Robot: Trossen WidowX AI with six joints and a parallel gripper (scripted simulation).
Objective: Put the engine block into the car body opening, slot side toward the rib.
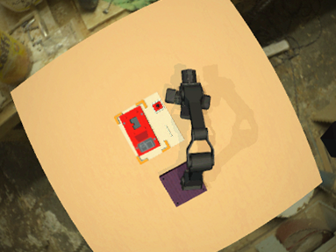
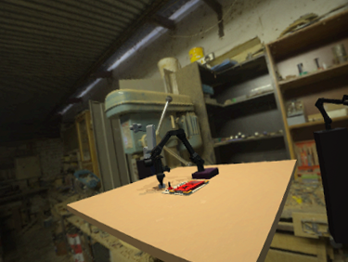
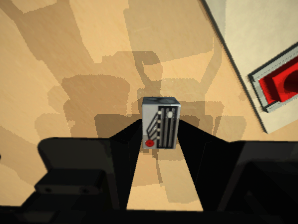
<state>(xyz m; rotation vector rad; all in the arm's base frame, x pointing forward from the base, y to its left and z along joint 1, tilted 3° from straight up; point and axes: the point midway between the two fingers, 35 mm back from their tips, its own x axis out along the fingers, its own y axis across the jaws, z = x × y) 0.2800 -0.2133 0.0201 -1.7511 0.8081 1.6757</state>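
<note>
The black peg is 110 mm to the left of my gripper tip, 60 mm ahead of it and 20 mm above it. From my gripper tip the other things lie so: engine block 10 mm below.
</note>
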